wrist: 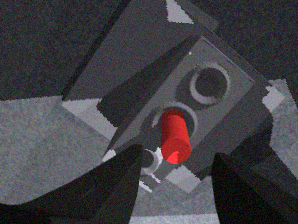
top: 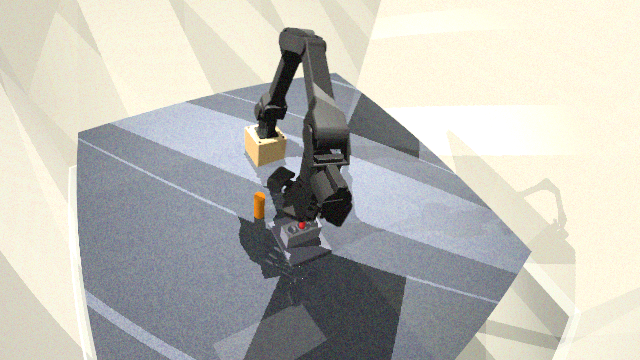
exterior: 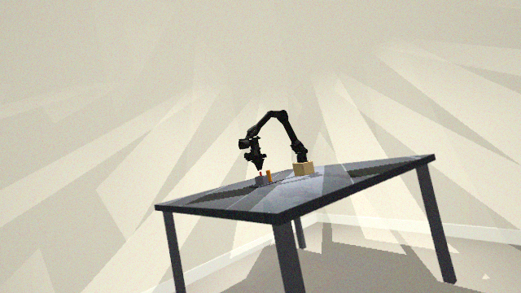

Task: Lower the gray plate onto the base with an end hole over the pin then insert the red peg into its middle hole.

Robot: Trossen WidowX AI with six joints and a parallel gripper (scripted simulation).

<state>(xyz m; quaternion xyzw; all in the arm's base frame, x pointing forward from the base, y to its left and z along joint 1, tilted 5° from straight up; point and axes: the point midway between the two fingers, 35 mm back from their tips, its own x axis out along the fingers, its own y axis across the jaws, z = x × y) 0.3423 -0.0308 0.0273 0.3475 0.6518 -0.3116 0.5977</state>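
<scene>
My gripper tip is 50 mm above the red peg. The rest, counted from my gripper tip: base 20 mm to the left, 90 mm below; orange cylinder 110 mm behind, 70 mm to the right, 60 mm below; gray plate 50 mm below.
</scene>
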